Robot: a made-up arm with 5 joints.
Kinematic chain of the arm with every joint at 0, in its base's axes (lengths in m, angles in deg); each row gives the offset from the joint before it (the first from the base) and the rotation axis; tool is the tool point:
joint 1: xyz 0 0 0.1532 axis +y
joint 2: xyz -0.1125 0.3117 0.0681 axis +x
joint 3: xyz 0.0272 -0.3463 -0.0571 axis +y
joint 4: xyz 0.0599 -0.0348 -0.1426 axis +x
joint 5: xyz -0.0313 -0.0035 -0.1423 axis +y
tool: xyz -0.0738 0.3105 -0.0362
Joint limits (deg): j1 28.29..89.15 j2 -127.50..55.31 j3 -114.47..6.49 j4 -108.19..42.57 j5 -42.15..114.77
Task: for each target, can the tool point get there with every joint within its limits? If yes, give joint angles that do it. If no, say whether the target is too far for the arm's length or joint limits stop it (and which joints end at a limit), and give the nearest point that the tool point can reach.
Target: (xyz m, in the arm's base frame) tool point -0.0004 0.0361 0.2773
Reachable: yes | joints 35.85 -91.11 -13.00 20.20 -10.53
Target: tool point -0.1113 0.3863 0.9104
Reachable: no: joint limits stop it (at a limit: joint 1, joint 2, joint 3, joint 4) | nearest point 0.2245 0.3213 0.9527 | short by 0.345 m
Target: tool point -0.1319 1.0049 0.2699
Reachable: no: joint limits stop it (at a limit: joint 1, joint 2, joint 5) | nearest point -0.2500 0.6190 0.2548 | short by 0.404 m
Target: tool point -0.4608 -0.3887 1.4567
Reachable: no: too far | nearest point 0.1533 -0.1691 0.8195 | short by 0.912 m
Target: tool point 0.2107 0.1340 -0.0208
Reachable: yes | joints 45.05 -37.13 -85.04 -12.81 16.22
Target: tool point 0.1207 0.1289 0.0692
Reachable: yes | joints 35.08 -59.91 -64.89 14.07 -24.46
